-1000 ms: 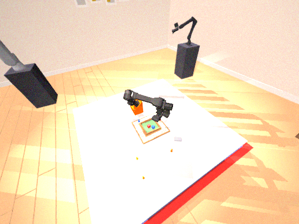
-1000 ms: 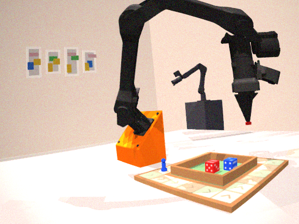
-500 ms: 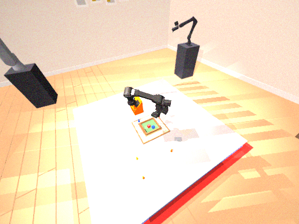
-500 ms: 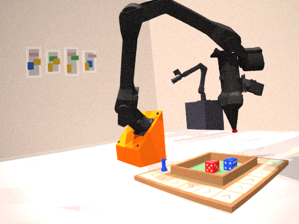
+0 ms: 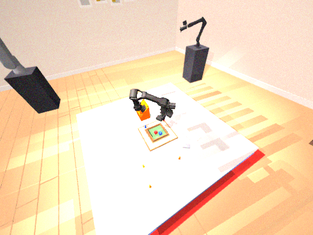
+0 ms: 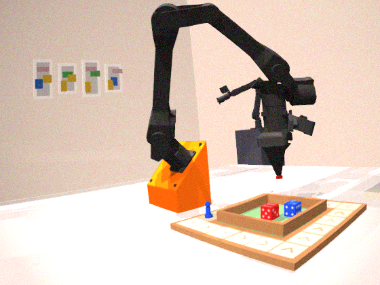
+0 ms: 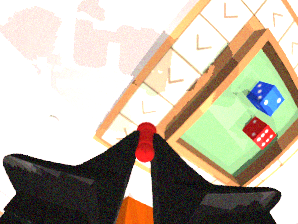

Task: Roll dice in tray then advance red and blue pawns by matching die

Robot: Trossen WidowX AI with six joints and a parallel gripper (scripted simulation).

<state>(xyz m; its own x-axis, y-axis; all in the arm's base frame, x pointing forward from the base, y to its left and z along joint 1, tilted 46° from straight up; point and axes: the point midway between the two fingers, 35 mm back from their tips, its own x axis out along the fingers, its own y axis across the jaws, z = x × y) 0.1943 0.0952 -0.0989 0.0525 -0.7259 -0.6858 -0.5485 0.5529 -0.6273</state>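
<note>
Right now the blue pawn is 18 cm to the right of my gripper tip, 4 cm below it and 3 cm behind it. From my gripper tip the other things lie so: grey block (31 cm ahead, 7 cm to the left, 6 cm below); then red pawn (1 cm above).
</note>
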